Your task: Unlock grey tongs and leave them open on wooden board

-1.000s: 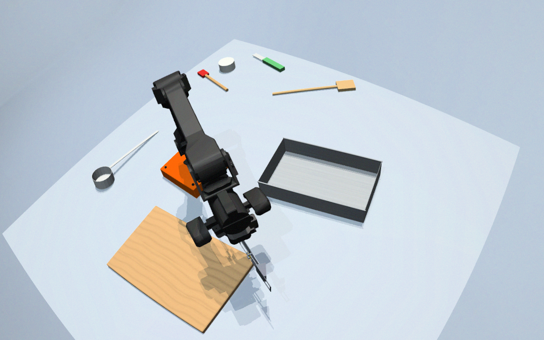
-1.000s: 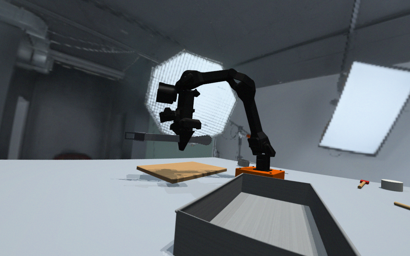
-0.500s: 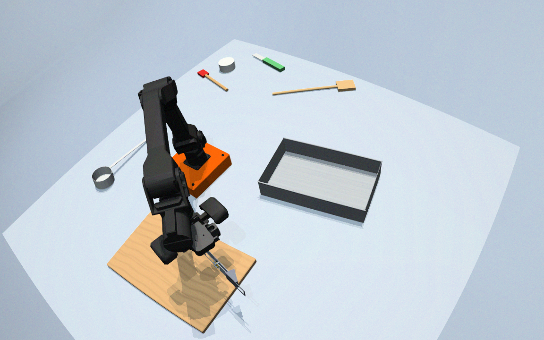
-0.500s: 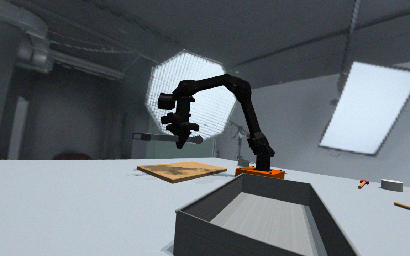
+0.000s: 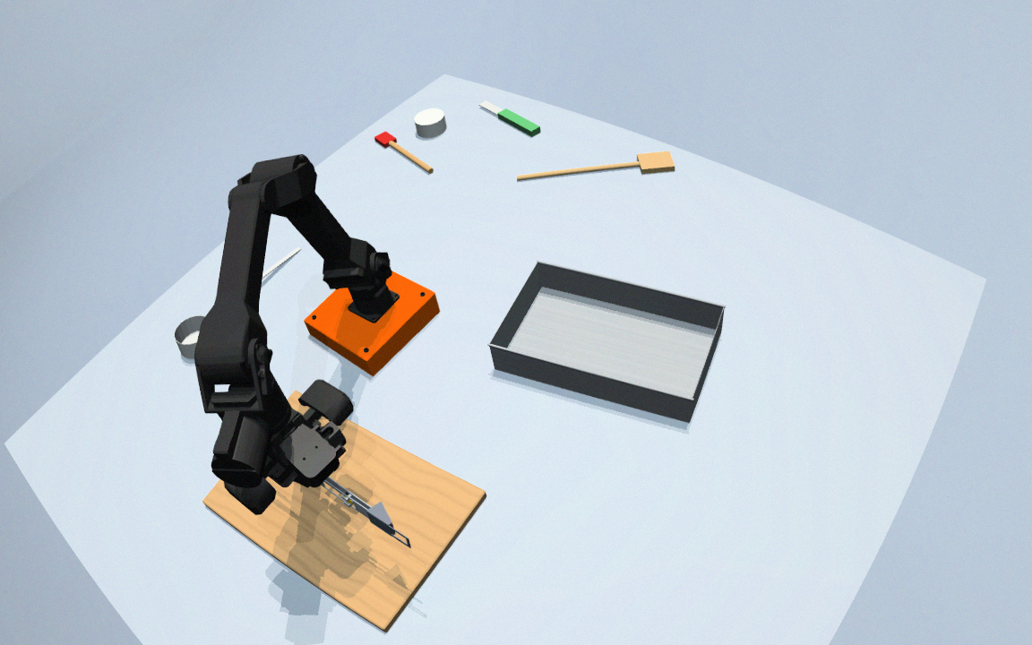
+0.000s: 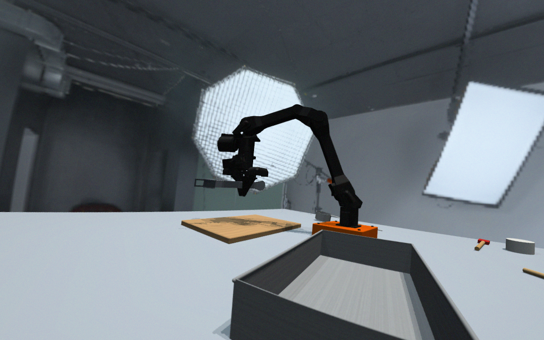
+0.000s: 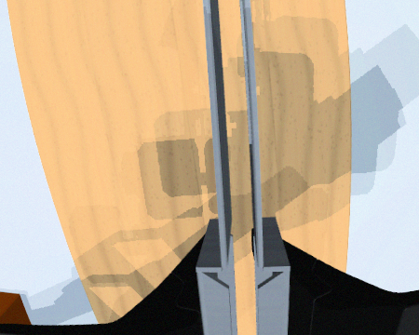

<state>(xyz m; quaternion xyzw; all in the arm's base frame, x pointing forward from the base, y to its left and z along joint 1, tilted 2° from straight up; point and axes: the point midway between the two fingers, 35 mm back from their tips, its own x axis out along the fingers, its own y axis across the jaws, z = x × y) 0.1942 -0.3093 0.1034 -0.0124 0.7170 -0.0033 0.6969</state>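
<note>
Now: gripper tip 2 cm past the wooden board, 2 cm to the right of it and 10 cm above it. From my gripper tip the other things lie so: white disc: 47 cm behind, 78 cm to the left, 9 cm below; dark roasting tin: 16 cm ahead, 44 cm to the left, 8 cm below.
</note>
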